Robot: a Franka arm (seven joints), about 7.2 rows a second.
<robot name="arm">
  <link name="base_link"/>
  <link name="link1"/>
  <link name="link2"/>
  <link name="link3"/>
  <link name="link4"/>
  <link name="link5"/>
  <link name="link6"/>
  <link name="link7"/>
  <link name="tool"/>
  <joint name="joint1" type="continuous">
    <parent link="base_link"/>
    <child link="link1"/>
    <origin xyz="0 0 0.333" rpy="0 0 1.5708"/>
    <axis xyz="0 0 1"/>
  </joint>
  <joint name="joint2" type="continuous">
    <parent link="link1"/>
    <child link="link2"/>
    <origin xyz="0 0 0" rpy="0 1.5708 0"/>
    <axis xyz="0 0 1"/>
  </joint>
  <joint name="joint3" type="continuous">
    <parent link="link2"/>
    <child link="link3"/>
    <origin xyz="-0.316 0 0" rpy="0 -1.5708 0"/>
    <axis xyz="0 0 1"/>
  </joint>
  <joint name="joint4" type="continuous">
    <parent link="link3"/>
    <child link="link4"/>
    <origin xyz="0 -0.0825 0" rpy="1.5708 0 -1.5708"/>
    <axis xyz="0 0 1"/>
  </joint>
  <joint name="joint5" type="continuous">
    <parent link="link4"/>
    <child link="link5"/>
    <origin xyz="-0.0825 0.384 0" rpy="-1.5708 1.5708 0"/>
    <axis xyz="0 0 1"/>
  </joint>
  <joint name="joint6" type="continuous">
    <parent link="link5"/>
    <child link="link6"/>
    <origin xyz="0 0 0" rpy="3.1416 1.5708 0"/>
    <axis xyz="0 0 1"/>
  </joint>
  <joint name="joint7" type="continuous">
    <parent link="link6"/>
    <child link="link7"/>
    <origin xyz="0 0.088 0" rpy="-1.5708 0 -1.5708"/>
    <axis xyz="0 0 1"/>
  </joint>
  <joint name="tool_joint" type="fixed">
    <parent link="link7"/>
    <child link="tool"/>
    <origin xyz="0 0 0.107" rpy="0 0 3.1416"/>
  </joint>
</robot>
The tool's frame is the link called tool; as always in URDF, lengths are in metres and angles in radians. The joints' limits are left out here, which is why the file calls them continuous.
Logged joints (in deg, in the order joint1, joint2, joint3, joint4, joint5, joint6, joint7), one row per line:
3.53, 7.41, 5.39, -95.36, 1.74, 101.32, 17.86
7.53, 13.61, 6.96, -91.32, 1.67, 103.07, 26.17
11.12, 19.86, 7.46, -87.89, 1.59, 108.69, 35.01
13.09, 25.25, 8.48, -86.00, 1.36, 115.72, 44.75
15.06, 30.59, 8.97, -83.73, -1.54, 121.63, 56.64
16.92, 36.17, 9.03, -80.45, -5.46, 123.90, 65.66
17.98, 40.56, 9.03, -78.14, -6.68, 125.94, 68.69
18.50, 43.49, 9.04, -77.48, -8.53, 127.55, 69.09
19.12, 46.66, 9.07, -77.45, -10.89, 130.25, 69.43
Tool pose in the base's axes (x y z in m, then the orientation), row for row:
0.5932, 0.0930, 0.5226, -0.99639, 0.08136, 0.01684, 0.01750
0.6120, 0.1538, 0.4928, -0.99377, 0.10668, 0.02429, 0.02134
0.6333, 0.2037, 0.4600, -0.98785, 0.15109, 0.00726, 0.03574
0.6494, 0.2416, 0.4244, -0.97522, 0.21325, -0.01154, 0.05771
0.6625, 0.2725, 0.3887, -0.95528, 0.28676, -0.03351, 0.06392
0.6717, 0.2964, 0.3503, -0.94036, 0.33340, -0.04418, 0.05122
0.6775, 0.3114, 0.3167, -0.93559, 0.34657, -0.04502, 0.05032
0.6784, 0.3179, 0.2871, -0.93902, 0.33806, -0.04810, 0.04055
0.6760, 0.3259, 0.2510, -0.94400, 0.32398, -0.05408, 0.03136
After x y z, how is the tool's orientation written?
As a quaternion, x y z w.
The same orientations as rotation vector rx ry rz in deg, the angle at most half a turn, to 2 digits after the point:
-177.38, 14.48, 3.00
-176.49, 18.95, 4.31
-173.88, 26.59, 1.28
-169.37, 37.04, -2.00
-165.29, 49.62, -5.80
-163.96, 58.13, -7.70
-163.22, 60.46, -7.85
-164.79, 59.33, -8.44
-166.61, 57.18, -9.54

